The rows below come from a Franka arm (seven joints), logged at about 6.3 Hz.
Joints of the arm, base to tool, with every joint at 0 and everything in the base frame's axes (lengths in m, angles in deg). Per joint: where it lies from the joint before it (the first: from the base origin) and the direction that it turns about. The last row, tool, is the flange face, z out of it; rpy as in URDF.
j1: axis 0 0 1 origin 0 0 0.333
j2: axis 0 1 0 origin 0 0 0
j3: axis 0 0 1 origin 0 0 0.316
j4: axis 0 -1 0 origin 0.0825 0 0
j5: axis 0 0 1 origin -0.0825 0 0.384
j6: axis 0 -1 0 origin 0 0 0
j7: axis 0 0 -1 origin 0.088 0 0
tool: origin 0 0 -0.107 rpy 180 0 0
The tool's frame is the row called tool.
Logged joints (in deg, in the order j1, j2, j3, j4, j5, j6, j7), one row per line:
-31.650 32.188 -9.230 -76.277 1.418 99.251 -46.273
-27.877 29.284 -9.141 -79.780 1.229 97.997 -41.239
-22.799 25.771 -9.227 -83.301 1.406 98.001 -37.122
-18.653 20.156 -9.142 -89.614 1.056 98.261 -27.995
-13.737 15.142 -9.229 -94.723 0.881 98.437 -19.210
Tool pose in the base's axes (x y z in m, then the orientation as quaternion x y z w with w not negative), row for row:
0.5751 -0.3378 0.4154 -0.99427 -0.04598 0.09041 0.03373
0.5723 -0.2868 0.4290 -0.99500 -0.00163 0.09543 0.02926
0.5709 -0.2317 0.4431 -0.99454 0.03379 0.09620 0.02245
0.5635 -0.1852 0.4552 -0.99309 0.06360 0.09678 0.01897
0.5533 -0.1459 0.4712 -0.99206 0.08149 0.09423 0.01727
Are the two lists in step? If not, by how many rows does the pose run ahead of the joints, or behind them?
The pose runs 2 rows ahead of the joints: the pose in row i belongs to the joints in row i + 2.
